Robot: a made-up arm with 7 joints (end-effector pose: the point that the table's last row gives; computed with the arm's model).
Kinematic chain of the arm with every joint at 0, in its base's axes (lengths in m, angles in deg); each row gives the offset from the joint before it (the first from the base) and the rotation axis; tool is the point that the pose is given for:
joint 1: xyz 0 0 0.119 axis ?
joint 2: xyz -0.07 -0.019 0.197 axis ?
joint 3: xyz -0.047 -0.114 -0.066 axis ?
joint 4: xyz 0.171 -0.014 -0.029 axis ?
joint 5: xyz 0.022 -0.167 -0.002 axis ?
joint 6: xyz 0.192 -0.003 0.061 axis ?
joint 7: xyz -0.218 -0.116 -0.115 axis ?
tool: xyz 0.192 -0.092 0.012
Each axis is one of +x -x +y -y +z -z.
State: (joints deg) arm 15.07 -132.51 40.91 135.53 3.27 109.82 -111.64
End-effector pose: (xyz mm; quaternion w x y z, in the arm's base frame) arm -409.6 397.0 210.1 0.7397 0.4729 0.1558 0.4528
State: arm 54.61 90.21 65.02 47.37 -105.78 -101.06 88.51
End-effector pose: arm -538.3 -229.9 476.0 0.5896 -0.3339 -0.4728 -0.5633
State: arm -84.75 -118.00 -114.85 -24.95 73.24 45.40 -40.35
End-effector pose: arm -304.1 -446.1 195.7 0.0748 -0.2196 -0.7556 -0.6126
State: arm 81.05 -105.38 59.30 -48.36 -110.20 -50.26 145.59
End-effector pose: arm 242.2 431.8 -241.8 0.6126 -0.4799 0.0830 0.6226
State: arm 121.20 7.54 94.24 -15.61 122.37 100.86 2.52
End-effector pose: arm -292.7 -48.5 361.8 0.0137 -0.6860 -0.5904 -0.4250
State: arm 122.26 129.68 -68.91 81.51 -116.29 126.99 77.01
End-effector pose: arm -49.9 296.4 353.6 0.5506 -0.0178 -0.5826 0.5976
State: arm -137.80 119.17 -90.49 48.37 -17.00 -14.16 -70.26
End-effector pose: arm -393.4 -54.3 -100.8 0.1287 0.8789 0.3999 0.2259
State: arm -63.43 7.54 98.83 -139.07 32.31 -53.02 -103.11
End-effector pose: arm 118.0 -306.4 145.2 0.6425 0.5837 0.0825 0.4897
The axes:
joint 1: -x
joint 2: -z
joint 3: +x
joint 4: +x
joint 5: -z
joint 6: -y
joint 7: -z

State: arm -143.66 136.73 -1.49 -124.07 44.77 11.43 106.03
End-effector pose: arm -6.7 -333.8 -112.9 0.7737 -0.5482 0.2237 -0.2254
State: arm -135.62 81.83 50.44 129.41 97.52 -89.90 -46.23
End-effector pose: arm 90.1 46.2 40.9 0.7701 0.0780 0.6307 -0.0556
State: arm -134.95 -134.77 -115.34 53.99 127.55 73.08 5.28
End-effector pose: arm 258.3 -276.0 -132.8 0.1399 -0.5487 0.1444 0.8115
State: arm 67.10 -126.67 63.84 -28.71 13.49 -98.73 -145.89
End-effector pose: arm 100.7 509.6 -184.8 0.2231 -0.6279 -0.7339 0.1317
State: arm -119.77 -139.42 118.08 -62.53 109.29 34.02 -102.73
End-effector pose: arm -119.5 48.8 401.7 0.1946 0.2900 -0.6793 0.6455
